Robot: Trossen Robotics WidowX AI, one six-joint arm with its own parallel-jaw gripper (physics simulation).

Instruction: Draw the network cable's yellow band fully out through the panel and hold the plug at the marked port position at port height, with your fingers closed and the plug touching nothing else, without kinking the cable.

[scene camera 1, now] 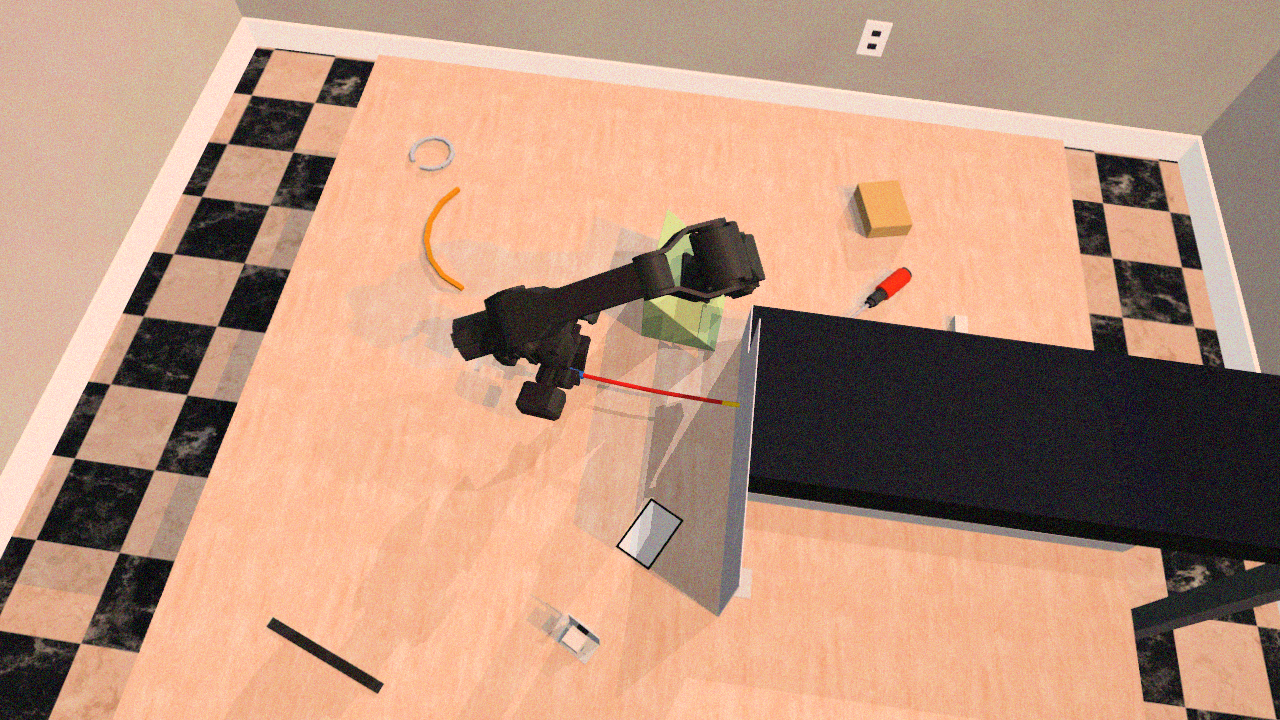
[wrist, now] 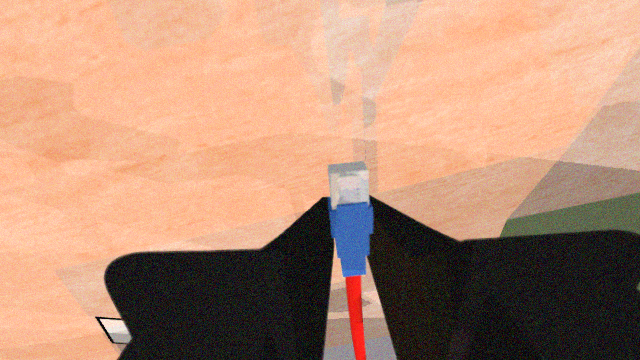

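Pixels of known places: gripper, fingertip midpoint: point(scene camera 1: 578, 380) point(wrist: 345, 206); arm's base, origin of the base link: point(scene camera 1: 695, 278).
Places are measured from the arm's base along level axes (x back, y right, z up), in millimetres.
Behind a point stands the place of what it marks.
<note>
My gripper point(scene camera 1: 578, 370) @[y 164, x -180, z -24 mm] point(wrist: 345, 206) @[y 164, x -180, z -24 mm] is shut on the blue plug point(scene camera 1: 580, 374) @[y 160, x -184, z 3 mm] point(wrist: 352, 225) @[y 182, x -178, z 3 mm], whose clear tip points away from the panel. The red cable point(scene camera 1: 648, 390) @[y 60, x -202, z 6 mm] point(wrist: 354, 305) @[y 135, x -188, z 4 mm] runs from the plug to the upright grey panel point(scene camera 1: 741, 474) @[y -65, x -346, z 81 mm] in a gentle curve with no sharp bend. The yellow band point(scene camera 1: 731, 403) @[y -61, x -207, z -4 mm] shows on my side, right at the panel's face; whether its far end is clear of the hole cannot be told. In the wrist view the plug touches the fingers and no other object. The marked port position cannot be made out for certain.
A green wedge point(scene camera 1: 682, 324) @[y 16, x -86, z 2 mm] stands under the arm by the panel. A black-outlined pale rectangle point(scene camera 1: 649, 534) @[y 43, x -394, z -55 mm] point(wrist: 116, 331) @[y 59, x -420, z -55 mm] lies left of the panel, a small clear piece point(scene camera 1: 577, 635) @[y 125, x -545, z -4 mm] nearer the front. A black cover point(scene camera 1: 984, 429) @[y -404, x -240, z 46 mm] extends behind the panel. An orange strip point(scene camera 1: 429, 241) @[y 438, x 63, z -48 mm] lies farther left.
</note>
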